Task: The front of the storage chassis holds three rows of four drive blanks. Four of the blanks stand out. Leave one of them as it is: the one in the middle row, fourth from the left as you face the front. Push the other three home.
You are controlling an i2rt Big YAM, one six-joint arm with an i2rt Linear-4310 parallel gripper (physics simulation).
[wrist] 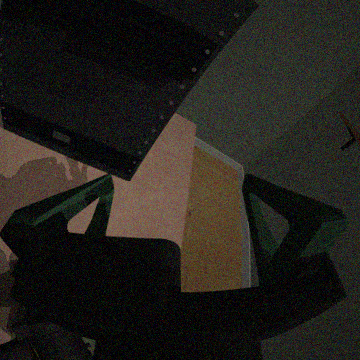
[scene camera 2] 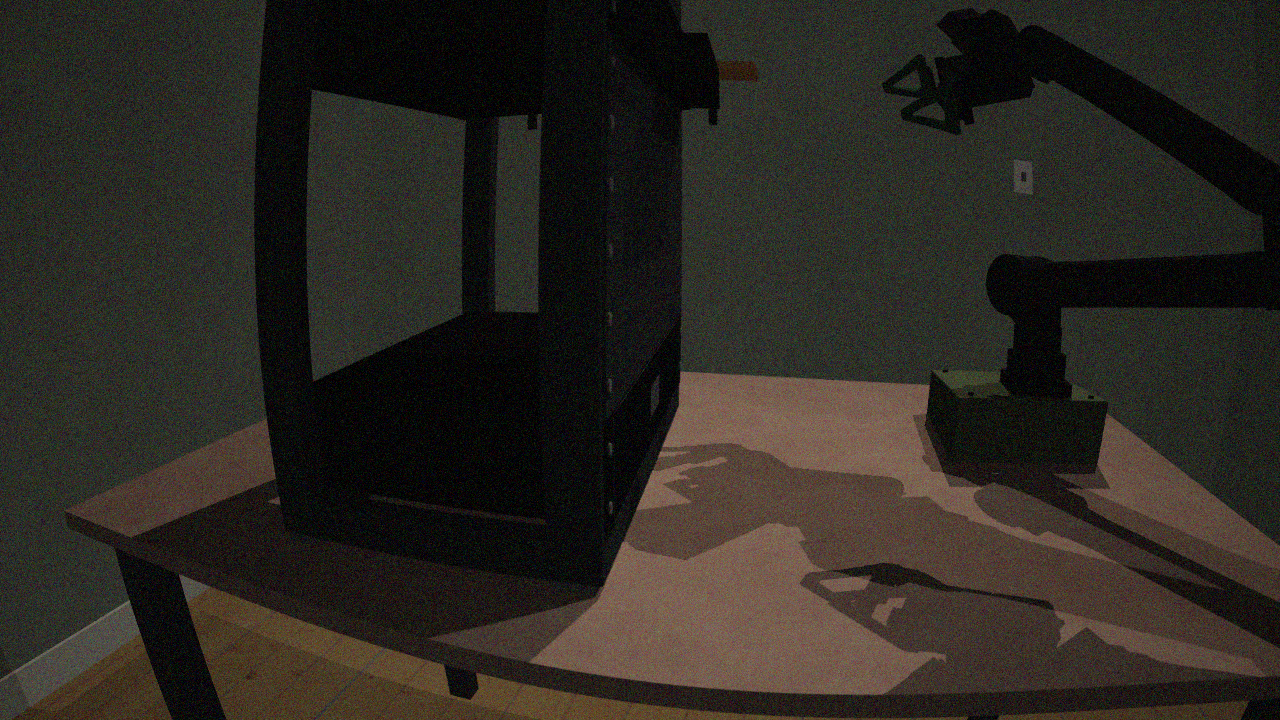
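Seen in the pictures: gripper, fingertip midpoint: (wrist: 177, 180) (scene camera 2: 892, 100); arm's base, link origin: (wrist: 49, 331) (scene camera 2: 1034, 388).
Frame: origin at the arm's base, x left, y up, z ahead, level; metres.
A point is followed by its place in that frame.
Note:
A dark rack (scene camera 2: 572, 313) {x 0.470, y 0.130, z 0.421 m} (wrist: 100, 75) {x 0.148, y 0.245, z 0.458 m} stands on the table, its front toward the arm. In the scene view a dark box-like part (scene camera 2: 699, 71) {x 0.210, y 0.338, z 0.405 m} juts from the rack's front near the top, with a small orange piece (scene camera 2: 738, 70) sticking out beyond it. I cannot tell which part is the storage chassis; its rows of drive blanks cannot be made out in either view. My gripper (scene camera 2: 893, 101) {x -0.042, y 0.356, z 0.208 m} (wrist: 177, 180) {x -0.042, y 0.356, z 0.208 m} is open and empty. It hangs in the air in front of the rack, roughly level with the jutting part and well apart from it.
The table (scene camera 2: 760, 411) {x -0.062, y -0.075, z 0.386 m} (wrist: 150, 210) {x -0.135, y -0.075, z 0.435 m} carries the rack and the arm's green base block (scene camera 2: 1015, 434) {x 0.084, y -0.038, z 0.038 m}. Arm shadows lie across the table. The wood floor (wrist: 215, 215) shows past the table edge. A thin hooked orange-and-black shape (wrist: 349, 132) shows at the wrist view's right edge.

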